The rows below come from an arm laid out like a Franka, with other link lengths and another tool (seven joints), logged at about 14 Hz.
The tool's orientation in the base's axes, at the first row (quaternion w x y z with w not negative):
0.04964, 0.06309, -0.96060, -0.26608
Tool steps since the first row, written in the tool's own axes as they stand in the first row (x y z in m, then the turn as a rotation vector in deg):
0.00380, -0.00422, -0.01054, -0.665, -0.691, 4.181
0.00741, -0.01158, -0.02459, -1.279, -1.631, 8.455
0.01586, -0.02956, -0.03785, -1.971, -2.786, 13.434
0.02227, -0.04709, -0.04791, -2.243, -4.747, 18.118
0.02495, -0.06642, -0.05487, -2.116, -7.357, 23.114
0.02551, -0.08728, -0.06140, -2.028, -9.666, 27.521
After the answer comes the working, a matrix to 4 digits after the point.
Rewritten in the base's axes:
-0.00199, -0.00947, 0.00705, 0.183, 1.622, -3.967
-0.00305, -0.02336, 0.01545, 0.327, 3.071, -8.139
-0.00797, -0.04659, 0.01799, 0.477, 4.705, -13.029
-0.01134, -0.06753, 0.01790, 0.328, 5.442, -18.058
-0.01126, -0.08788, 0.01400, -0.194, 5.727, -23.665
-0.00899, -0.10900, 0.00882, -0.631, 5.975, -28.616

The tool's axes in the first row as the columns of a matrix, in the base's axes (rounded; the answer above uses it unrounded):
-0.9871, -0.0948, -0.1289
-0.1476, 0.8504, 0.5049
0.0618, 0.5175, -0.8535

